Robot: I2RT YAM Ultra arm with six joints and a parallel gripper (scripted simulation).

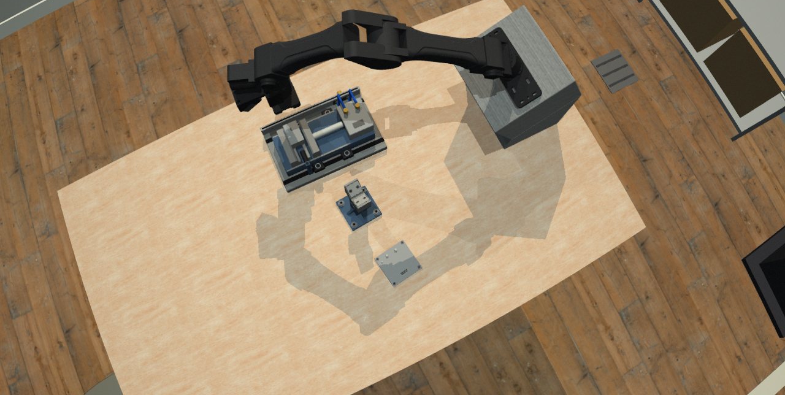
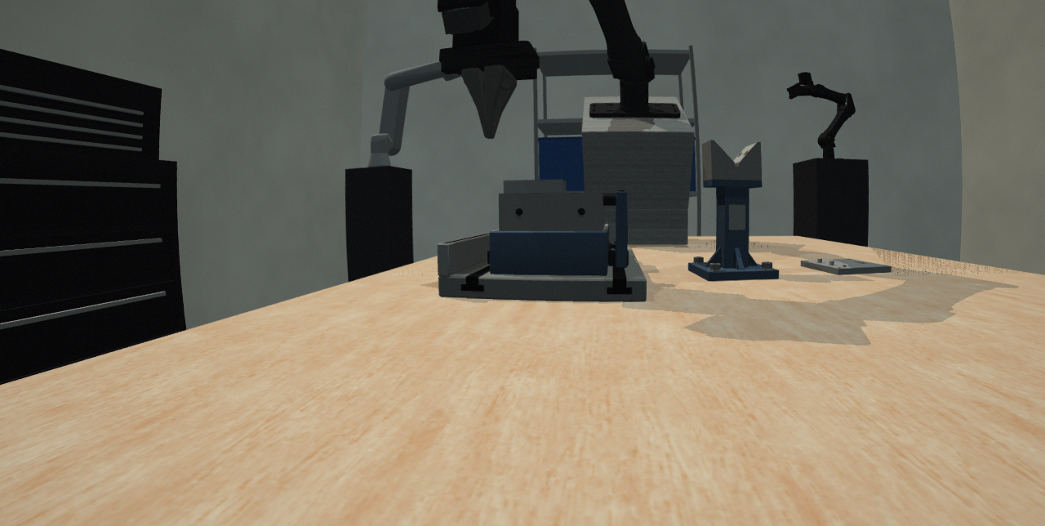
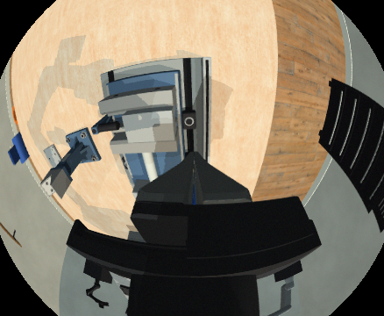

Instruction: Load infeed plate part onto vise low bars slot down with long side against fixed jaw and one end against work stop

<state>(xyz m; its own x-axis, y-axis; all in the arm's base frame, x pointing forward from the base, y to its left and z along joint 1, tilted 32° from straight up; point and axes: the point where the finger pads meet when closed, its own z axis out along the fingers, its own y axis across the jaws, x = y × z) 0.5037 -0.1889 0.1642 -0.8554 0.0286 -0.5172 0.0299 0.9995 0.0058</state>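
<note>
Now: the part 10 mm ahead of my hand, 50 mm to the left of it and 80 mm below it. From my hand the other things lie so: work stop rod: 10 mm ahead, 120 mm to the left, 80 mm below; fixed jaw: 40 mm ahead, 70 mm to the left, 90 mm below; vise: 60 mm behind, 70 mm to the left, 130 mm below.
</note>
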